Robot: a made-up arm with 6 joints. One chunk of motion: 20 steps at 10 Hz.
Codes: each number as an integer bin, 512 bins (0 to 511) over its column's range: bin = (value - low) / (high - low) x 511, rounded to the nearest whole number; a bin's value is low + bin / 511 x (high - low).
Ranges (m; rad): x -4..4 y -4..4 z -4..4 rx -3.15..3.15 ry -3.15..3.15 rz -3.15..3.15
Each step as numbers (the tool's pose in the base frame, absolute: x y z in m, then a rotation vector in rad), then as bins.
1 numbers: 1.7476 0.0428 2.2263 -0.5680 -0.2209 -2.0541
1 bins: 367 258 398 209 238 89
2 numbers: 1.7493 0.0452 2.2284 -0.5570 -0.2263 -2.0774
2 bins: 367 258 398 210 237 87
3 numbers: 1.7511 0.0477 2.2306 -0.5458 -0.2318 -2.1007
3 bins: 367 259 398 211 237 85
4 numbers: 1.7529 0.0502 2.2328 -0.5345 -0.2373 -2.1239
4 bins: 367 259 398 212 236 83
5 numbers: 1.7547 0.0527 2.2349 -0.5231 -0.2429 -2.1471
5 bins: 368 259 398 213 236 81
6 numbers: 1.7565 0.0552 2.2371 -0.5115 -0.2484 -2.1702
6 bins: 368 259 398 214 235 79
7 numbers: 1.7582 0.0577 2.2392 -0.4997 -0.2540 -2.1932
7 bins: 368 259 399 215 235 78
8 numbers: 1.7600 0.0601 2.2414 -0.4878 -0.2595 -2.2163
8 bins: 368 259 399 216 234 76
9 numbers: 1.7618 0.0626 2.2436 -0.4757 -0.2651 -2.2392
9 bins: 368 259 399 217 234 74
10 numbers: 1.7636 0.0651 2.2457 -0.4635 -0.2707 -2.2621
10 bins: 368 260 399 218 234 72
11 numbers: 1.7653 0.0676 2.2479 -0.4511 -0.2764 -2.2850
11 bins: 368 260 399 219 233 70
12 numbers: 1.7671 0.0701 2.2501 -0.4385 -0.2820 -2.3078
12 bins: 368 260 399 220 233 68
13 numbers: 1.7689 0.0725 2.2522 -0.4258 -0.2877 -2.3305
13 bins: 368 260 399 221 232 66
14 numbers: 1.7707 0.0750 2.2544 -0.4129 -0.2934 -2.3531
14 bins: 369 260 399 222 232 65
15 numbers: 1.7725 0.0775 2.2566 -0.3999 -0.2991 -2.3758
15 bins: 369 260 400 223 231 63
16 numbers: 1.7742 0.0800 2.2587 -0.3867 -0.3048 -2.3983
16 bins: 369 261 400 224 231 61
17 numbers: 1.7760 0.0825 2.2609 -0.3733 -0.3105 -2.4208
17 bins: 369 261 400 225 230 59
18 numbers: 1.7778 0.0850 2.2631 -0.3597 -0.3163 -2.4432
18 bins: 369 261 400 226 230 57
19 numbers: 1.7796 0.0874 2.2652 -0.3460 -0.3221 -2.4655
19 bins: 369 261 400 227 229 56
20 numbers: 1.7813 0.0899 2.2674 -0.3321 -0.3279 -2.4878
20 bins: 369 261 400 229 229 54
